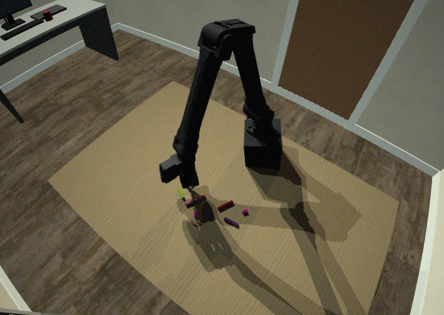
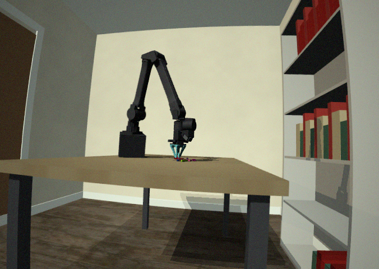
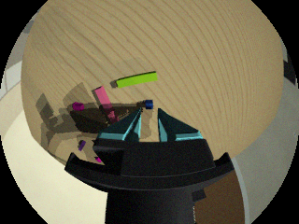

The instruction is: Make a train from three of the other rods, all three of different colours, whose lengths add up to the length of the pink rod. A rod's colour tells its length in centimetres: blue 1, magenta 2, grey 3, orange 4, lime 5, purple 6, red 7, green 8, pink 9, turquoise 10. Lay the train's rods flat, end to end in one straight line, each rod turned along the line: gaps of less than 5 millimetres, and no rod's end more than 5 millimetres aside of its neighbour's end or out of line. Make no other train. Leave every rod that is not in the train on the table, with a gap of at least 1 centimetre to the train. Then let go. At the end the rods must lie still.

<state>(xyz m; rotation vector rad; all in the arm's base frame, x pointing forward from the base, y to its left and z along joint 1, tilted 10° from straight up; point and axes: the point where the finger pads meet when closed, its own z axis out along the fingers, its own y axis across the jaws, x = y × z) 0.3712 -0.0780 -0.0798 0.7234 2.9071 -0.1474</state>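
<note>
The blue rod lies 2 cm below my hand. Round my hand: red rod (6 cm behind, 16 cm to the left, 2 cm below); pink rod (2 cm ahead, 6 cm to the left, 2 cm below); lime rod (4 cm ahead, 1 cm to the right, 2 cm below).
</note>
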